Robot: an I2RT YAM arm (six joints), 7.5 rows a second.
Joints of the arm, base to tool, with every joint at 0 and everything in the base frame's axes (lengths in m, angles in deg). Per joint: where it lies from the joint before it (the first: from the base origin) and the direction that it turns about. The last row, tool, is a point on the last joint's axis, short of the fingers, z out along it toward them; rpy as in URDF.
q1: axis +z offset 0 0 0.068
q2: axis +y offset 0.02 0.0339 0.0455
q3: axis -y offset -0.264 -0.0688 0
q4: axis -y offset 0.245 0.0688 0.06
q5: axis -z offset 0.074 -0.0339 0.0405
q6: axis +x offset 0.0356 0 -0.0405
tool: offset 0 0 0 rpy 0 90 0
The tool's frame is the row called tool.
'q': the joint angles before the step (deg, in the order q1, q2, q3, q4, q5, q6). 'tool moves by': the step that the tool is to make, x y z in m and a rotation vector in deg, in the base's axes. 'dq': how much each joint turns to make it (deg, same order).
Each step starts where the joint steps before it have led.
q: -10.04, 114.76, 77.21, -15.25, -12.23, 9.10
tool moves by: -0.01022, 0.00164, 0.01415, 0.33, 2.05, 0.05
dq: -0.02, -2.80, 0.00, -4.89, -0.02, -0.08
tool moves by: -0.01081, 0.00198, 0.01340, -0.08, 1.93, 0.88
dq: 0.00, -2.71, 0.00, -4.80, -0.15, -0.99
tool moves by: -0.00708, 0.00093, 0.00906, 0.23, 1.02, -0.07
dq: -0.05, -1.79, 0.00, -2.82, -0.03, 0.04
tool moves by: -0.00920, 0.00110, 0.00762, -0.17, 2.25, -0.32
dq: -0.02, -1.77, 0.00, -3.96, 0.64, -0.03
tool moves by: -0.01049, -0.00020, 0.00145, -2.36, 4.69, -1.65
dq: 0.02, -1.01, 0.00, -5.21, 3.56, 0.02
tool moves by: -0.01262, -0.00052, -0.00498, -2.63, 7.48, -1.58
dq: -0.02, -0.06, -0.02, -6.95, 4.20, -0.03
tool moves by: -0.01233, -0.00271, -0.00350, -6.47, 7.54, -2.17
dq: 0.02, 0.00, -0.07, -6.23, 8.00, 0.05
